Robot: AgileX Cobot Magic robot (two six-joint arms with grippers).
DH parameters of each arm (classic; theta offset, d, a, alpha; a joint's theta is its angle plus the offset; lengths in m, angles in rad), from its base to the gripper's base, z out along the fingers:
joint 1: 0 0.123 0 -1.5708
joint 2: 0.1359 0 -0.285 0
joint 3: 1.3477 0 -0.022 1.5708
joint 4: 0 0.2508 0 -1.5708
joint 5: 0 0 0.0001 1.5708
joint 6: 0 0.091 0 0
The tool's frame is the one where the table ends.
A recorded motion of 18 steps. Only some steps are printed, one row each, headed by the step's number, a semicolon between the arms.
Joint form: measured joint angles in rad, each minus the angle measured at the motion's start. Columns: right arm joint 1, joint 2, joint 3, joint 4, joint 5, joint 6; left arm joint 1, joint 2, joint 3, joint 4, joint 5, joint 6.
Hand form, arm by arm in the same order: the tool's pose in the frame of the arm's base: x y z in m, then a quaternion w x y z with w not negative. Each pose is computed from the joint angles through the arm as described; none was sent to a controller.
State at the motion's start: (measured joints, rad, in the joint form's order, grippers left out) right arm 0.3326 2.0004 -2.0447 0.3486 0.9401 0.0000; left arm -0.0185 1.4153 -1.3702 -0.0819 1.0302 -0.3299
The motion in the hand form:
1: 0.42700 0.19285 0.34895 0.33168 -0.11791 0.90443 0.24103; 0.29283 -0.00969 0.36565 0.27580 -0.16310 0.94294 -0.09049
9: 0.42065 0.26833 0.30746 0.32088 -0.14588 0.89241 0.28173; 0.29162 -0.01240 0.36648 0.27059 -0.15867 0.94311 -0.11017
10: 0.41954 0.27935 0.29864 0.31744 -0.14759 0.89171 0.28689; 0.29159 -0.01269 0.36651 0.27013 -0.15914 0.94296 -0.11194
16: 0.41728 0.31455 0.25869 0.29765 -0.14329 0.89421 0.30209; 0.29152 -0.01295 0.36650 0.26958 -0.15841 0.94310 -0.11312
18: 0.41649 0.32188 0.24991 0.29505 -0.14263 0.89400 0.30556; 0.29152 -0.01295 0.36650 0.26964 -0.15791 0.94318 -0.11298
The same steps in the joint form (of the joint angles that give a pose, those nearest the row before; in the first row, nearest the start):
1: 0.0364 0.0222 0.0000 0.0196 -0.0323 0.0000; 0.0089 -0.0036 0.0000 -0.0059 0.0033 0.0000
9: 0.1849 0.1273 0.0000 0.0591 -0.1712 0.0193; 0.0131 -0.0062 0.0000 -0.0564 0.0109 0.0256
10: 0.2055 0.1479 0.0000 0.0652 -0.1934 0.0243; 0.0131 -0.0063 0.0000 -0.0602 0.0112 0.0255
16: 0.2671 0.2359 0.0000 0.0920 -0.2701 0.0490; 0.0131 -0.0063 0.0000 -0.0634 0.0120 0.0278
18: 0.2799 0.2553 0.0000 0.1006 -0.2903 0.0499; 0.0131 -0.0063 0.0000 -0.0634 0.0120 0.0289

